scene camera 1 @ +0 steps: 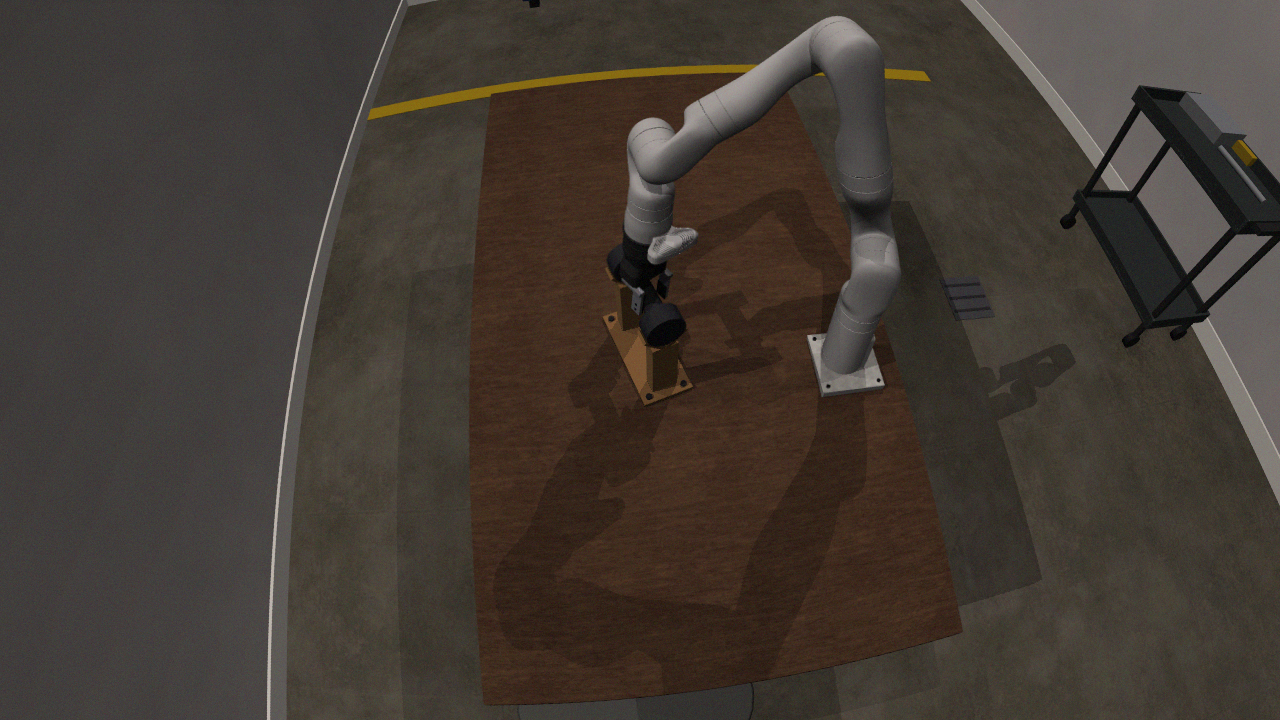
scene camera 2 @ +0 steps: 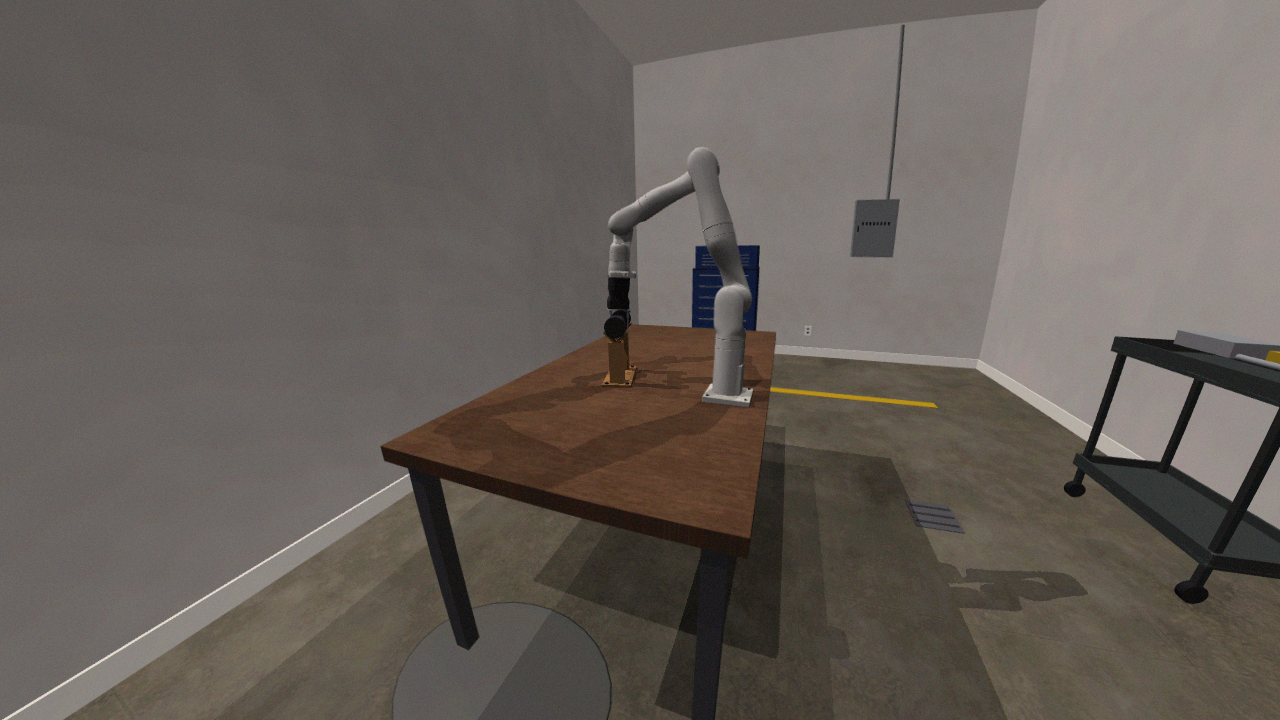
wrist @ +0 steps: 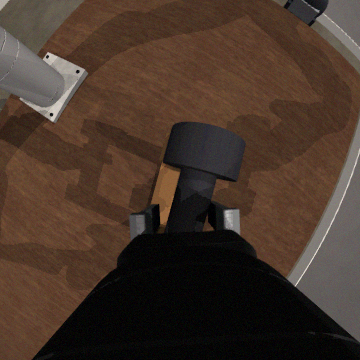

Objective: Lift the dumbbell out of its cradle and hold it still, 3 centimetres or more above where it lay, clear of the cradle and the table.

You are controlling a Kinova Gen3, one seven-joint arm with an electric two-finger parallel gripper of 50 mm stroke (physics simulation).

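Frame: origin at the arm's base, x ahead, y left, z up, level; centimetres.
Seen in the pictures: gripper, fingertip midpoint: point(scene camera 1: 649, 302) point(wrist: 183, 212); arm's base, origin of the base link: point(scene camera 1: 841, 355) point(scene camera 2: 726, 390) point(wrist: 48, 88).
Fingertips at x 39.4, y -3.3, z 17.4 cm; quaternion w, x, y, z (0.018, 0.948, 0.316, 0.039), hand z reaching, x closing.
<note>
Offsets run from my fingertips to a thing's middle. Level surfaces: height alone.
The black dumbbell {dx +0.7, dy -1.2, dz +1.6 cm} point(scene camera 1: 662, 324) point(scene camera 2: 614, 325) point(wrist: 205, 150) lies in the orange-brown cradle {dx +0.7, dy -1.3, dz -9.3 cm} point(scene camera 1: 640, 358) point(scene camera 2: 617, 362) point(wrist: 167, 192), resting on its two uprights. My gripper point(scene camera 1: 651, 291) point(wrist: 183, 212) is open, pointing down. Its two fingers stand on either side of the dumbbell's handle, with a gap at each side in the wrist view; the handle is between them and not gripped. The near weight is in plain sight in the wrist view. The far weight is hidden there by the gripper body and shows partly behind the gripper in the first scene view.
The cradle's base plate is on the brown wooden table {dz -18.8 cm} point(scene camera 1: 716, 501) point(scene camera 2: 572, 465) point(wrist: 190, 75). The arm's white base plate point(scene camera 1: 850, 383) point(scene camera 2: 727, 396) point(wrist: 75, 82) is to the right of the cradle in the scene views. A dark cart point(scene camera 1: 1203, 161) point(scene camera 2: 1181, 365) stands on the floor away from the table.
</note>
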